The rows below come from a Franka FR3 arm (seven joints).
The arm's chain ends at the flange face. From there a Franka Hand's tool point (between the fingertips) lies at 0.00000 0.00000 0.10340 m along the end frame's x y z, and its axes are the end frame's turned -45 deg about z.
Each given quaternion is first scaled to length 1.
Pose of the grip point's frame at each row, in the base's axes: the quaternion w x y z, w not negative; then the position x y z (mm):
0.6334 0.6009 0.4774 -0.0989 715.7 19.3 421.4
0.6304 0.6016 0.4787 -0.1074 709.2 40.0 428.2
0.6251 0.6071 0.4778 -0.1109 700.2 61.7 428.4
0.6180 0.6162 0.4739 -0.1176 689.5 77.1 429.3
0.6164 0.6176 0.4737 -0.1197 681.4 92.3 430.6
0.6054 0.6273 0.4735 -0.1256 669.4 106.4 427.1
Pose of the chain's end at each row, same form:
0.6230 0.7379 0.2111 0.1510 665.5 107.8 439.8
0.6235 0.7390 0.2120 0.1420 660.2 129.1 447.0
0.6200 0.7438 0.2091 0.1368 652.4 151.1 448.4
0.6159 0.7506 0.2020 0.1278 643.9 167.4 450.9
0.6153 0.7518 0.2013 0.1253 636.3 182.7 452.5
0.6074 0.7608 0.1974 0.1156 626.4 197.2 451.4

